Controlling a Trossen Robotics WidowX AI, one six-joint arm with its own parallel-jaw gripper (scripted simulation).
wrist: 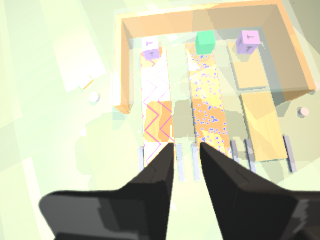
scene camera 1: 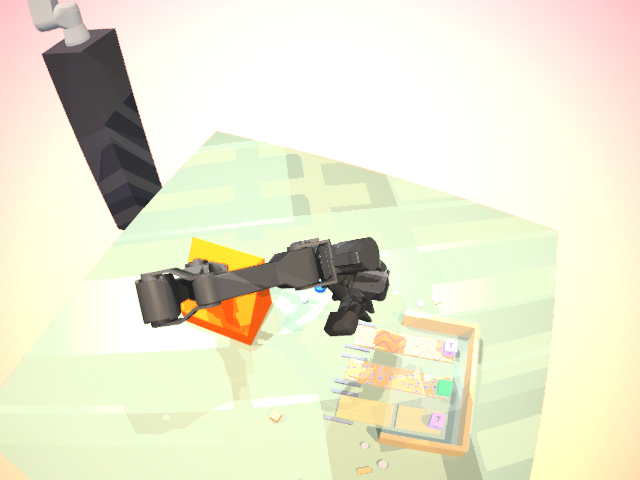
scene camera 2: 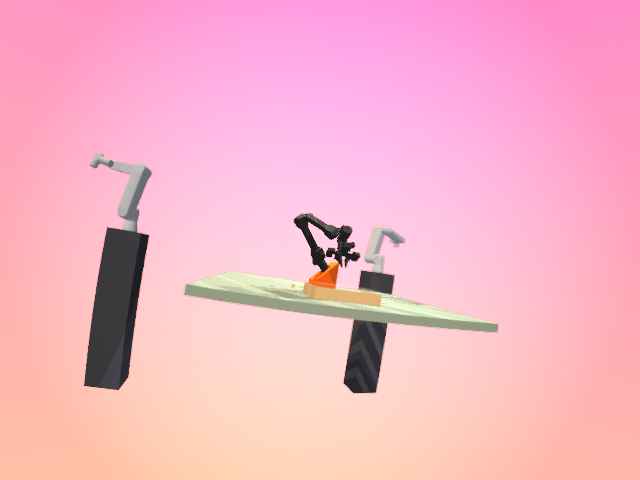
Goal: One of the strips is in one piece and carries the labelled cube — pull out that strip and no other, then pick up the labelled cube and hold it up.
Labels:
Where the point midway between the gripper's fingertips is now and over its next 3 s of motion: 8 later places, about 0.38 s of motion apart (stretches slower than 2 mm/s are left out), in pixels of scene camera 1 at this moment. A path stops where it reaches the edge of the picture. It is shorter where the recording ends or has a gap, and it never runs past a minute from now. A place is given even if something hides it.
My gripper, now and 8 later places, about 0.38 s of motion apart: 371, 317; 371, 320; 368, 322; 369, 326; 369, 330; 368, 333; 367, 336; 367, 336; 368, 336

